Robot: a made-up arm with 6 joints.
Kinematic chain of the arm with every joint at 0, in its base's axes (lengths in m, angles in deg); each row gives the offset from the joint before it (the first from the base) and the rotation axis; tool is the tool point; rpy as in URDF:
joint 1: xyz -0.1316 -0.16 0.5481 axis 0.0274 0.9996 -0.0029
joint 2: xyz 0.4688 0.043 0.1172 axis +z
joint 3: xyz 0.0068 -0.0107 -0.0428 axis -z
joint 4: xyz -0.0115 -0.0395 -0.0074 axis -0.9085 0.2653 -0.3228
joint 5: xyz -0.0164 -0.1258 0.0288 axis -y
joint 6: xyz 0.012 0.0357 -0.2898 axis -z
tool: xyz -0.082 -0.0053 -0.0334 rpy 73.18 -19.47 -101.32
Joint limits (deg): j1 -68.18..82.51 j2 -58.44..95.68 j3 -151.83..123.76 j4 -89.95..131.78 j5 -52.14..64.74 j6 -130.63..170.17
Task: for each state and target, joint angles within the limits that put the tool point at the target. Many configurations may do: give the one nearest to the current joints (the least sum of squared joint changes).
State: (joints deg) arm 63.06 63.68 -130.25 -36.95 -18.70 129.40
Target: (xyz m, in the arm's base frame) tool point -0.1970 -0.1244 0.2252
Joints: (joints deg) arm 75.75 47.96 -113.74 -30.38 18.75 139.72
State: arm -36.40 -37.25 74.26 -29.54 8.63 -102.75
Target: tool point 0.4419 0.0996 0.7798
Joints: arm -42.35 -58.44 103.35 -10.85 -36.98 -91.77
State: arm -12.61 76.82 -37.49 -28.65 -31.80 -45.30
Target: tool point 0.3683 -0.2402 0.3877
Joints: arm -11.14 64.51 -25.59 -53.74 -25.97 -38.80
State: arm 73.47 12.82 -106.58 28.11 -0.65 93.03
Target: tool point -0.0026 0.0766 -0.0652
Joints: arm 64.74 24.43 -117.08 41.18 17.38 98.23
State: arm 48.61 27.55 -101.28 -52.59 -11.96 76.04
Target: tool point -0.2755 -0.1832 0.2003
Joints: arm 82.51 -12.42 -69.25 -44.98 -20.56 53.54
